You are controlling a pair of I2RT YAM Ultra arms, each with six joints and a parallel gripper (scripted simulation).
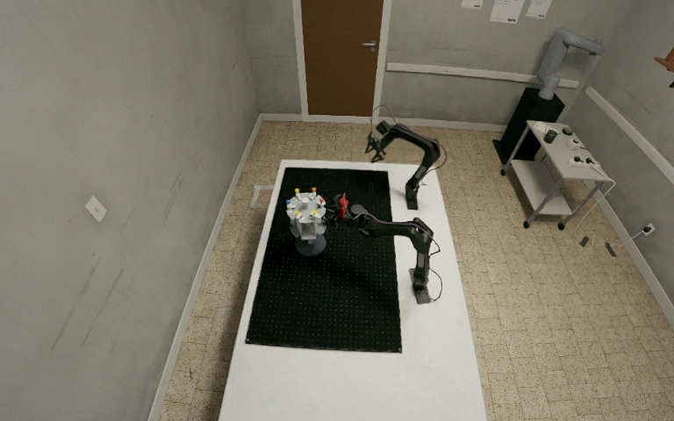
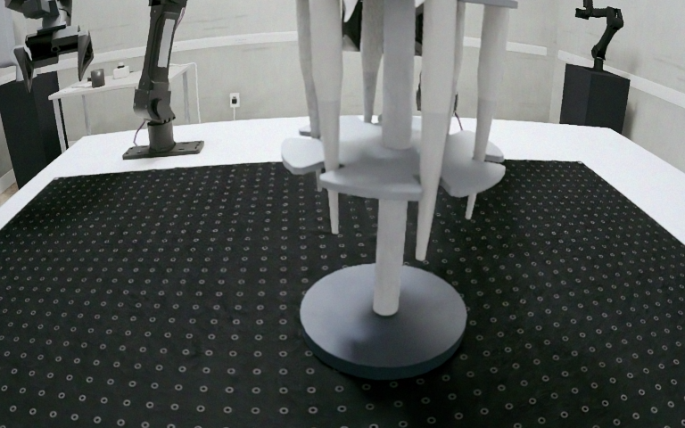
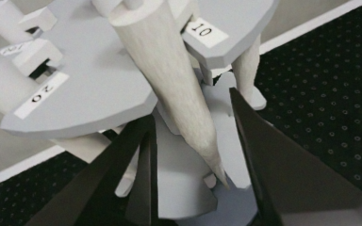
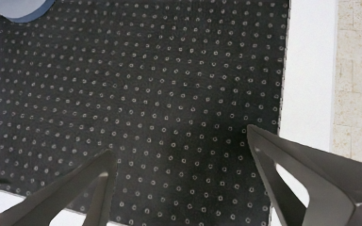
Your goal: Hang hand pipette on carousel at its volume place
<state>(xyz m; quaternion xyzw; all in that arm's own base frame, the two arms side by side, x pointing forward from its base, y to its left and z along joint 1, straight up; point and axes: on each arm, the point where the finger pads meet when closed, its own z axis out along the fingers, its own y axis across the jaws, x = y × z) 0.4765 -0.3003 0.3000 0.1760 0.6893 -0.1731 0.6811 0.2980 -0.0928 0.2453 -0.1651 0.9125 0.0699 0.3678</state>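
Now: left hand 1 cm short of the white pipette, 1 cm to the left of it and 2 cm above it.
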